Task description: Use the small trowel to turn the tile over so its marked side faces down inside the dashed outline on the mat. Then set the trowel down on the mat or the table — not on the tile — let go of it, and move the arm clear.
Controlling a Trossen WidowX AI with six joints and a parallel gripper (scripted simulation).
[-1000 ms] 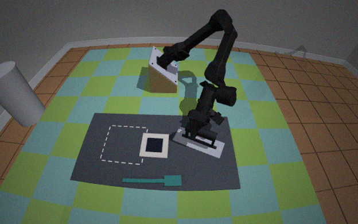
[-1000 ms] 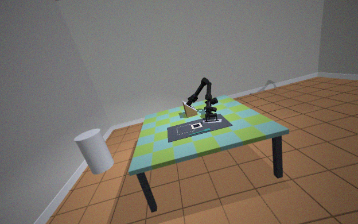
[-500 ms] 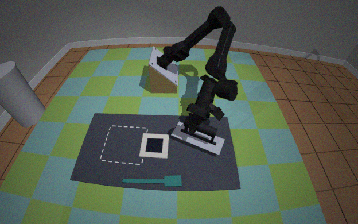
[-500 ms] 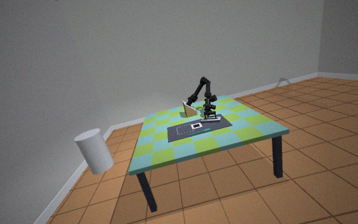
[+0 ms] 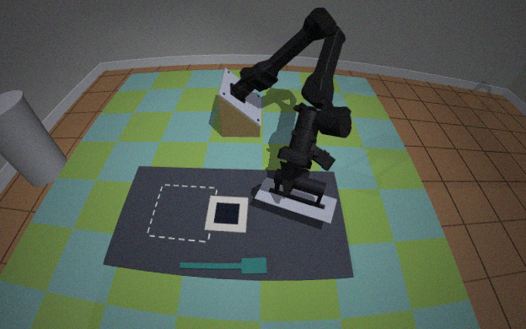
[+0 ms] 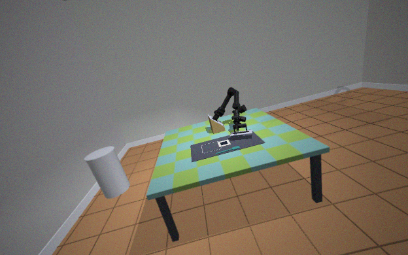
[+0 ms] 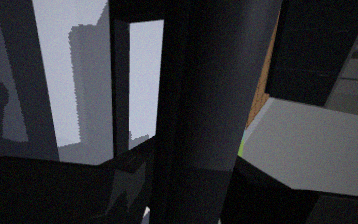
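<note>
Now: gripper tip 150 mm to the left of the tile, 100 mm above it and 20 mm past it. Also, from my gripper tip: dark mat (150 mm to the right, 120 mm below, 10 mm behind); then dark grey trowel (20 mm behind, 10 mm to the left, 10 mm below); then teal flat tool (140 mm to the right, 130 mm ahead, 100 mm below).
</note>
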